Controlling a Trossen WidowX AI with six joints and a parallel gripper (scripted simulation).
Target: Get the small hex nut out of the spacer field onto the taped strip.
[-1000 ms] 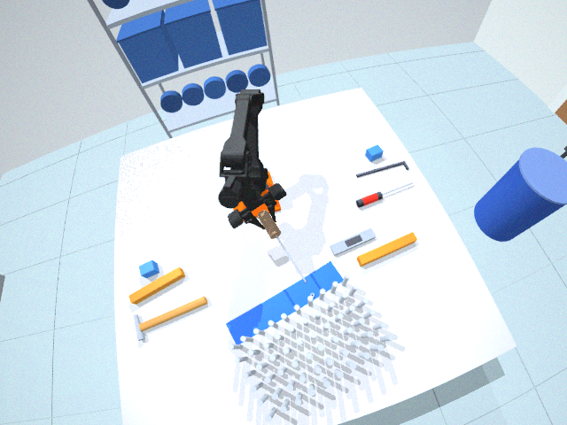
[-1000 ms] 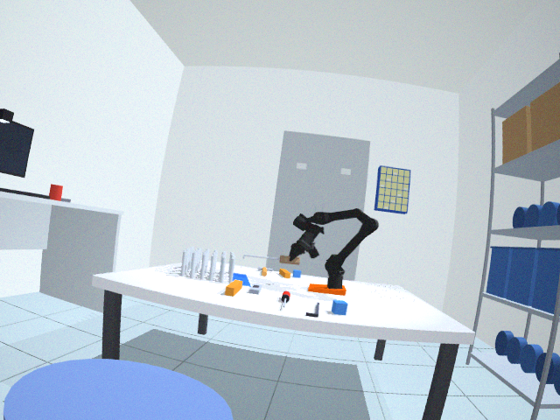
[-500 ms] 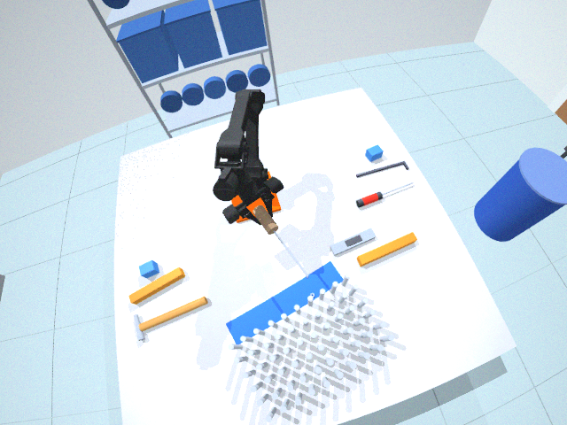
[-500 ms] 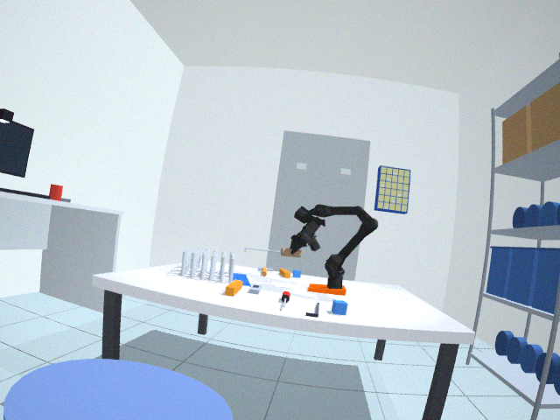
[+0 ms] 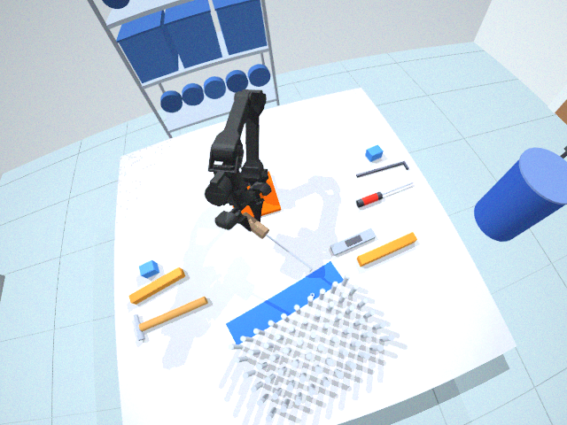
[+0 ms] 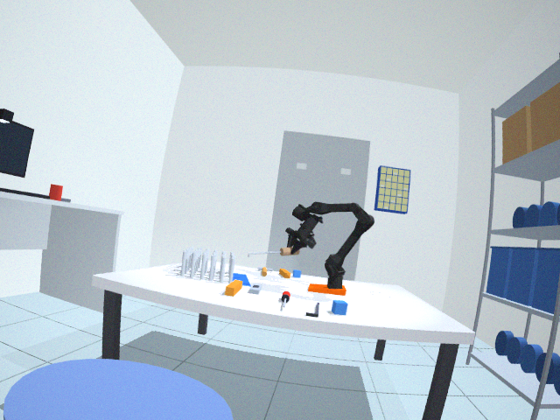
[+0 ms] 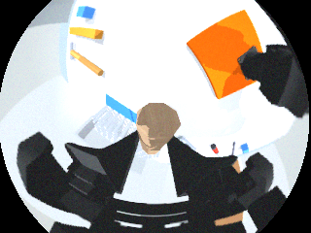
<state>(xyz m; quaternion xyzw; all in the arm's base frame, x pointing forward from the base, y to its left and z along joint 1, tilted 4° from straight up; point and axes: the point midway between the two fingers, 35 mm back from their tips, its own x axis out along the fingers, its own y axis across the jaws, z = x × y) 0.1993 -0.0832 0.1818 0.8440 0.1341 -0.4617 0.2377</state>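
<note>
Right now my gripper tip is 90 mm short of the wooden-handled pick tool, 40 mm to the right of it and 10 mm above it. Also, from my gripper tip: hex nut 230 mm ahead, 70 mm to the left, 160 mm below; grey plate 140 mm ahead, 280 mm to the left, 150 mm below; blue taped strip 210 mm ahead, 20 mm to the right, 160 mm below.
</note>
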